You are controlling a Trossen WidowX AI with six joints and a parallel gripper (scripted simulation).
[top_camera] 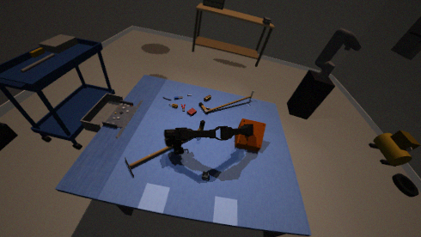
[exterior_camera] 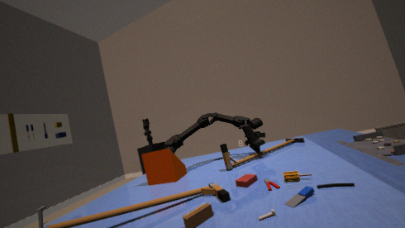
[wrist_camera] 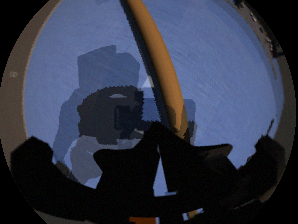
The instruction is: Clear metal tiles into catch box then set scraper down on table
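The long scraper is 30 mm ahead of my gripper tip and 60 mm above it. The rest, counted from my gripper tip: red block (430 mm to the right); hex key (80 mm behind, 20 mm to the right); yellow screwdriver (180 mm ahead, 440 mm to the right, 10 mm above).
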